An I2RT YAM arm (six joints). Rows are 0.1 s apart.
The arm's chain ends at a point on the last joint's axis. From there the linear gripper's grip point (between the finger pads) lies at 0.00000 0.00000 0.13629 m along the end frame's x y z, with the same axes.
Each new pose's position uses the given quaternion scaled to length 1; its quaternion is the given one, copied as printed.
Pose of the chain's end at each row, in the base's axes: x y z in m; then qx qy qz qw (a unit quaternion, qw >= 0):
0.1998 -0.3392 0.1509 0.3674 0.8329 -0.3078 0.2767
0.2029 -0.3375 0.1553 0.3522 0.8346 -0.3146 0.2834
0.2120 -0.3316 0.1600 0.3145 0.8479 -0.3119 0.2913
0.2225 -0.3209 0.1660 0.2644 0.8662 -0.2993 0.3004
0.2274 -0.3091 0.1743 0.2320 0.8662 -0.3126 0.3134
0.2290 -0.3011 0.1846 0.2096 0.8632 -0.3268 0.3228
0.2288 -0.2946 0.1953 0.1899 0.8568 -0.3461 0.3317
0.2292 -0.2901 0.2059 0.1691 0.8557 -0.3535 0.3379
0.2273 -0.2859 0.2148 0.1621 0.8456 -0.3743 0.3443
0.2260 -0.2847 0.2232 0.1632 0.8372 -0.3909 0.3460
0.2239 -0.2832 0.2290 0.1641 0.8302 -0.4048 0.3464
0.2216 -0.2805 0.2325 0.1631 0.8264 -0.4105 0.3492
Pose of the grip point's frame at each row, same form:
0.2318 -0.4368 0.0613 0.3674 0.8329 -0.3078 0.2767
0.2372 -0.4363 0.0679 0.3522 0.8346 -0.3146 0.2834
0.2526 -0.4287 0.0734 0.3145 0.8479 -0.3119 0.2913
0.2719 -0.4132 0.0787 0.2644 0.8662 -0.2993 0.3004
0.2816 -0.4027 0.0914 0.2320 0.8662 -0.3126 0.3134
0.2863 -0.3964 0.1058 0.2096 0.8632 -0.3268 0.3228
0.2884 -0.3926 0.1217 0.1899 0.8568 -0.3461 0.3317
0.2917 -0.3881 0.1348 0.1691 0.8557 -0.3535 0.3379
0.2901 -0.3874 0.1490 0.1621 0.8456 -0.3743 0.3443
0.2876 -0.3893 0.1612 0.1632 0.8372 -0.3909 0.3460
0.2842 -0.3903 0.1701 0.1641 0.8302 -0.4048 0.3464
0.2820 -0.3885 0.1754 0.1631 0.8264 -0.4105 0.3492

